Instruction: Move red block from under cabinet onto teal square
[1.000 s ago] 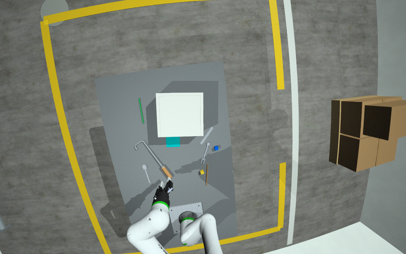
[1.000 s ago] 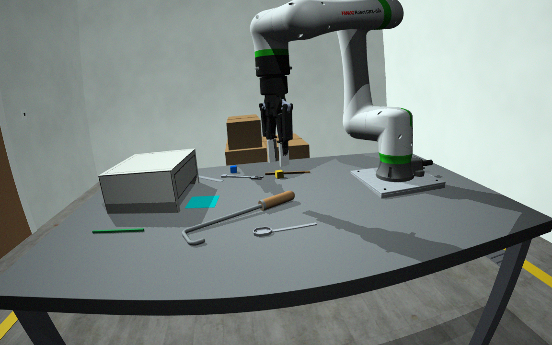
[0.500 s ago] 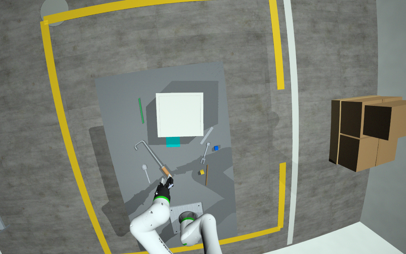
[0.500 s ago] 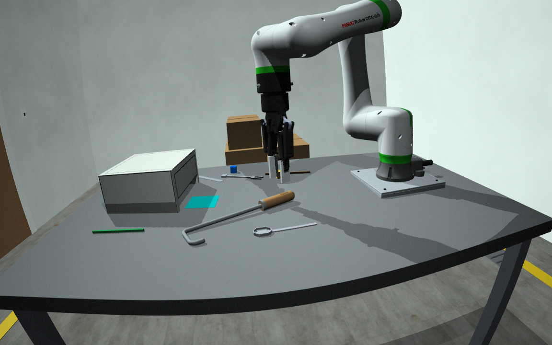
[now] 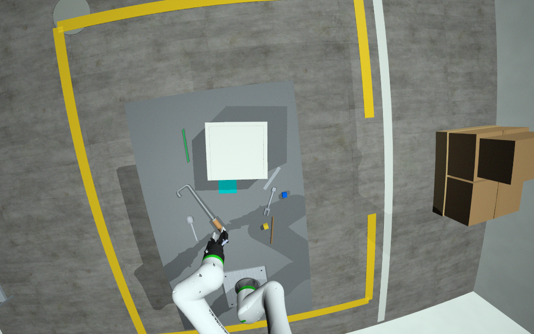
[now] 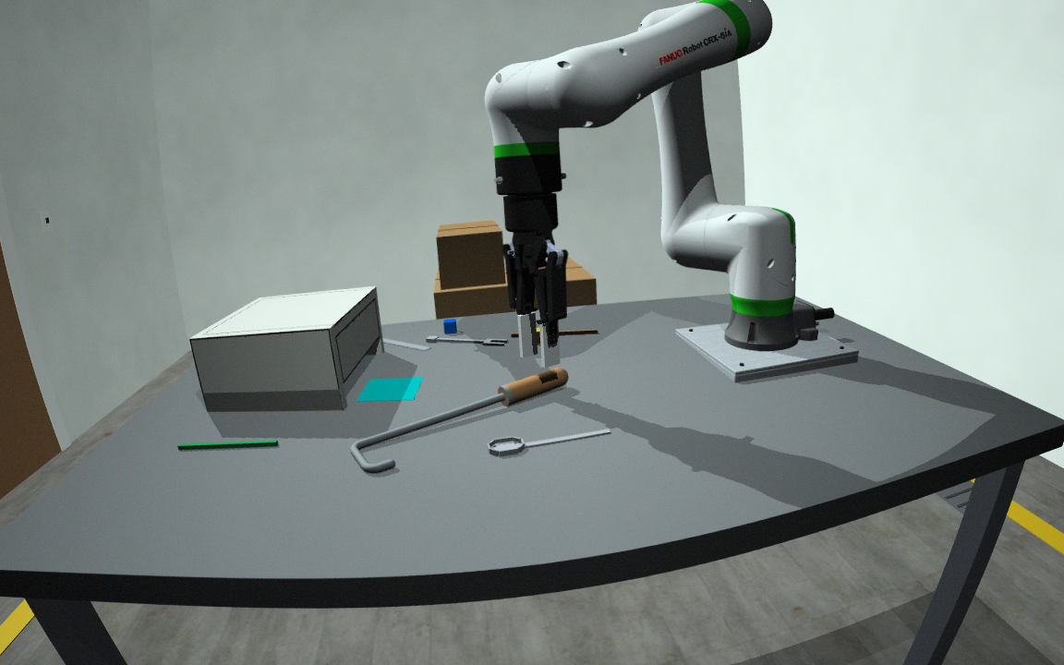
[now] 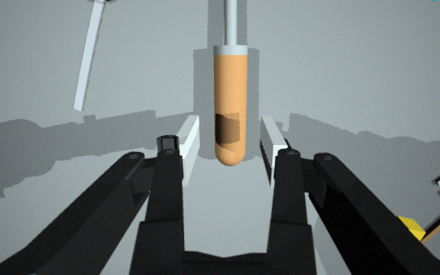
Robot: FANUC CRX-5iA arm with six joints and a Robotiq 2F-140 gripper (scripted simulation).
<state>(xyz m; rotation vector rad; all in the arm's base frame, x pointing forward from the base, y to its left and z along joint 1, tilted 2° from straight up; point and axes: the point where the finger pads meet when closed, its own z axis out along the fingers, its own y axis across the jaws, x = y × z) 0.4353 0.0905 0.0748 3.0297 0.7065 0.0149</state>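
Right now my hand is 260 mm to the left of the yellow block, 70 mm above it and 30 mm past it. From my hand the other things lie so: long grey hook tool: 110 mm ahead, 90 mm to the left, 70 mm below; teal square: 240 mm ahead, 90 mm below, 80 mm to the right; brown stick: 290 mm to the right, 80 mm below, 70 mm behind.
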